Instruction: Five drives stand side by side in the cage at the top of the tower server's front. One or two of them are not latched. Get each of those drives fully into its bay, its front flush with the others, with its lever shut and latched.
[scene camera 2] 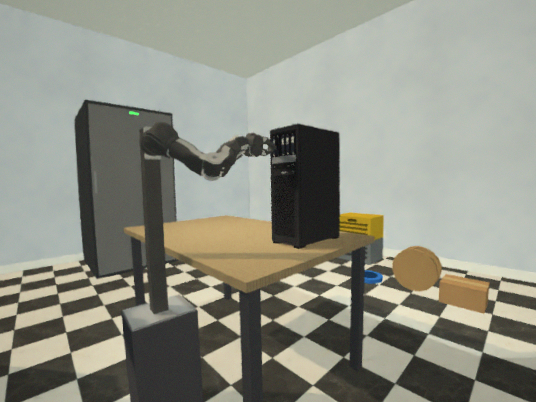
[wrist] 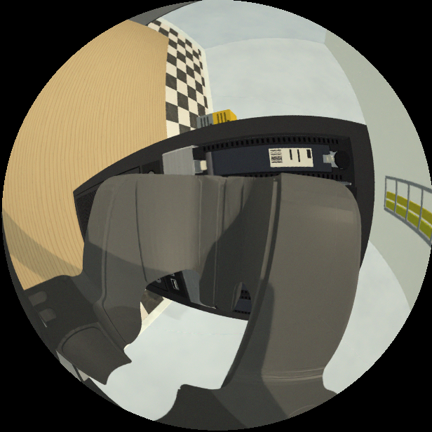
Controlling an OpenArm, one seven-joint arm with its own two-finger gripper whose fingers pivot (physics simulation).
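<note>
The black tower server (scene camera 2: pixel 318 187) (wrist: pixel 300 126) stands upright on the table, with the drive cage (scene camera 2: pixel 284 144) at the top of its front. In the wrist view one end drive (wrist: pixel 245 160) shows, dark with a white label; its lever looks flat against its front. My gripper (scene camera 2: pixel 272 146) (wrist: pixel 228 245) is shut, with nothing visible between its fingers. Its fingertips are at the left part of the cage front in the scene view; contact cannot be told. The fingers hide most of the other drives and their levers in the wrist view.
The wooden table (scene camera 2: pixel 210 245) (wrist: pixel 95 100) carries the server. A tall dark cabinet (scene camera 2: pixel 120 190) stands at the left. Behind the table are a yellow and grey box (scene camera 2: pixel 367 224) (wrist: pixel 223 117), a blue ring (scene camera 2: pixel 373 281), a round brown piece (scene camera 2: pixel 412 268) and a brown block (scene camera 2: pixel 463 294).
</note>
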